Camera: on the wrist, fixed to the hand. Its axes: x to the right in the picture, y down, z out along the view.
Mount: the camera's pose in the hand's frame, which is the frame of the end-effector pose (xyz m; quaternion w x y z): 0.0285 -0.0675 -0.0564 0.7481 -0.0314 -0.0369 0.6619
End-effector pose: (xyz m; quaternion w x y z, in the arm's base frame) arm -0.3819 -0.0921 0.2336 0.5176 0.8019 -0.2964 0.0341
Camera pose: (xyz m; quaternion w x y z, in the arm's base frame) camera -0.3098 -0.0372 0.2153 0.3789 0.3887 -0.7727 0.3292
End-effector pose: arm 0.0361 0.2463 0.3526 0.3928 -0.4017 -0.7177 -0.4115
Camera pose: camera -0.0220 0.1796 0.3794 0.5271 -0.8030 -0.2726 -0.0556
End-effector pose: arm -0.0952 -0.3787 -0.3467 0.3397 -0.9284 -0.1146 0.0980
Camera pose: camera -0.0632 -0.3549 -0.2633 0.1559 -0.7774 0.5131 0.3288
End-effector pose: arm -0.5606 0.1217 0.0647 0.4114 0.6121 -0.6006 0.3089
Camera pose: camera -0.4848 0.1533 0.1072 0.1004 0.0589 -0.8793 0.4619
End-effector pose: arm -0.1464 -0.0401 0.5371 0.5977 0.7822 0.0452 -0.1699
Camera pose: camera -0.1262 0.0287 0.4788 0.5858 0.5900 -0.5006 0.2411
